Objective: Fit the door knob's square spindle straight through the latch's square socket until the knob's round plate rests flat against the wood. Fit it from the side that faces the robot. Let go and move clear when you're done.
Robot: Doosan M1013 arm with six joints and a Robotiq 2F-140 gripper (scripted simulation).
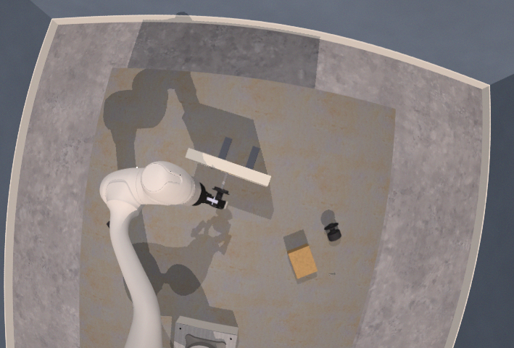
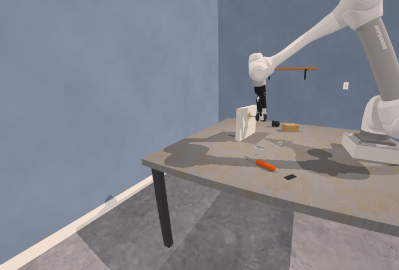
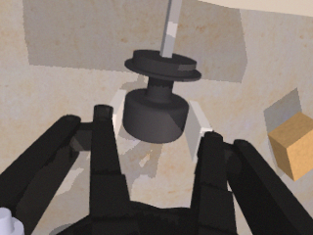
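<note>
My hand is 120 mm short of the latch socket, 30 mm to the left of it and 20 mm above it. The rest, counted from my hand: tan block 380 mm to the right, 200 mm behind, 160 mm below; orange screwdriver 430 mm to the left, 180 mm below, 70 mm behind; pale wood door panel 120 mm ahead, 50 mm below, 30 mm to the right.
</note>
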